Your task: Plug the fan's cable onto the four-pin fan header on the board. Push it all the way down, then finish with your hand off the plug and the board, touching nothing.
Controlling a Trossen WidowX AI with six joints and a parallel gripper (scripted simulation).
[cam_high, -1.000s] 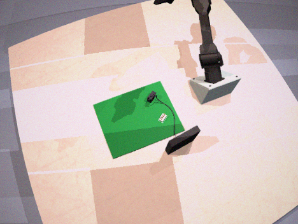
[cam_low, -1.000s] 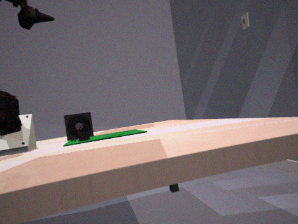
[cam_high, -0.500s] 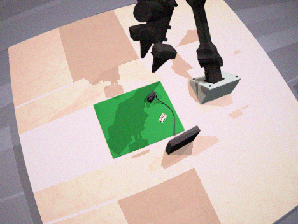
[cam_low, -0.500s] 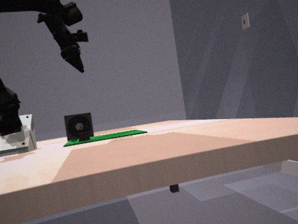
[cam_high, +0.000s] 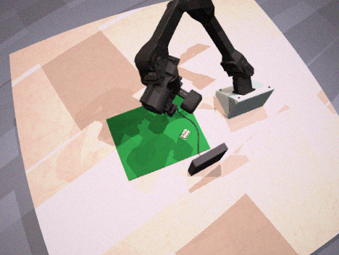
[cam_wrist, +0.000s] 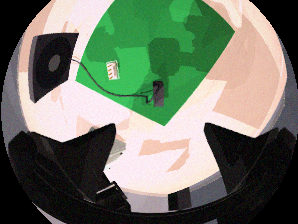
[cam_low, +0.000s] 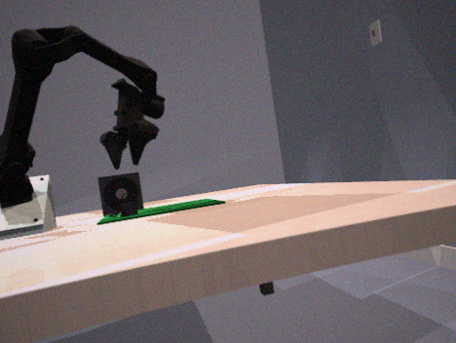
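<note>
The dark plug lies 10 mm behind my gripper tip, 10 mm to the right of it and 110 mm below it. The rest, counted from my gripper tip: green board: 80 mm ahead, 40 mm to the left, 140 mm below; then black fan: 210 mm to the left, 70 mm below.
</note>
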